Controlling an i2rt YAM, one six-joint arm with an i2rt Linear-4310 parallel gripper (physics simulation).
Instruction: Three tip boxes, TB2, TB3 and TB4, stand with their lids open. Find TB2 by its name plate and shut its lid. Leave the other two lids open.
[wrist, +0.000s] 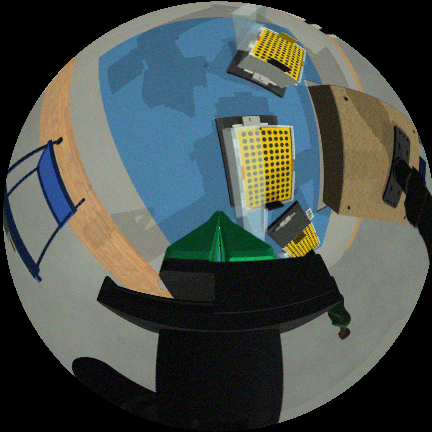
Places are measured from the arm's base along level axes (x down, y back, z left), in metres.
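Where they show: gripper, fingertip midpoint: (218, 216).
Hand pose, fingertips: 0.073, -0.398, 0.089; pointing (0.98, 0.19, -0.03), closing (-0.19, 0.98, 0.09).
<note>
Things, the pixels of their top centre, and the offset from my fingertips, as dx, dy, dz. "spot": a spot on its surface instead. Level surfaces: height alone.
- top at a spot on its surface: (280, 52) spot: +0.063, +0.127, -0.228
- middle box's clear lid at a spot on its surface: (256, 220) spot: -0.030, +0.023, -0.011
- blue mat at its surface level: dx +0.120
Three tip boxes with yellow hole-grid racks show in the wrist view: one at the top (280, 52), one in the middle (277, 165) and one at the lower right (302, 242). The plates on them are too small to read, so I cannot tell which is TB2. The middle box's clear lid (256, 220) leans over the left part of its yellow rack and is not flat. The top box's clear lid (245, 25) stands open. The lower-right box's lid is mostly hidden. My green-fingered gripper (218, 216) is shut and empty, left of the middle lid's lower end in the view.
The boxes stand on a blue mat (165, 130). A tan block (367, 160) with a black bracket stands at the right. A wooden table edge (92, 235) runs down the left, with a blue-framed cart (56, 192) beyond it. A person in green (340, 316) shows at the lower right.
</note>
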